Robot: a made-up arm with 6 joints.
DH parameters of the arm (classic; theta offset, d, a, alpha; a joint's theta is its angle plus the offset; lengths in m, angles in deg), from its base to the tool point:
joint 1: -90 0.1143 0.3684 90
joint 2: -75.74 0 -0.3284 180
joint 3: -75.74 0.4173 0.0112 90
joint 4: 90 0.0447 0.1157 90
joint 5: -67.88 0 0.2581 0
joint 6: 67.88 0.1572 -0.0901 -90
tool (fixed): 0 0.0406 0 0
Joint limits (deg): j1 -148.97..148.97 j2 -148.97..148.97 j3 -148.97..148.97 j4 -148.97..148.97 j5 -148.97..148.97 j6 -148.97..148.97
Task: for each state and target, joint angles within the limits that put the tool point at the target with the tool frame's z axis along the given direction. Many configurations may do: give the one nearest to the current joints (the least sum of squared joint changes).
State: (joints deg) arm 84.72 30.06 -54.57 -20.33 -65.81 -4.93
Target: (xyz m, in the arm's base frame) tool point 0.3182 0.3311 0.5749 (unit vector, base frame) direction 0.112 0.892 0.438
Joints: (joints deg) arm 85.11 10.85 -84.74 -25.71 -58.88 -35.60
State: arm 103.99 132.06 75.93 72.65 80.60 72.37
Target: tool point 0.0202 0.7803 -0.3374 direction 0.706 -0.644 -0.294
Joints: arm 96.74 125.09 116.87 38.62 34.96 77.40
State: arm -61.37 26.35 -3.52 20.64 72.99 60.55
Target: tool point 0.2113 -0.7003 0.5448 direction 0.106 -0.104 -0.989
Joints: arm -82.64 12.80 1.89 67.18 108.08 89.43
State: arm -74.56 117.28 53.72 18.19 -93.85 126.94
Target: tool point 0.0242 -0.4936 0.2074 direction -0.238 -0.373 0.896
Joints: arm -39.96 58.81 87.42 37.51 -124.16 120.02
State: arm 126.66 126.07 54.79 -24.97 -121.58 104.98
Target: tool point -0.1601 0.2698 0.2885 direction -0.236 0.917 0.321
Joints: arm 110.31 98.79 51.08 -17.82 -148.97 67.27
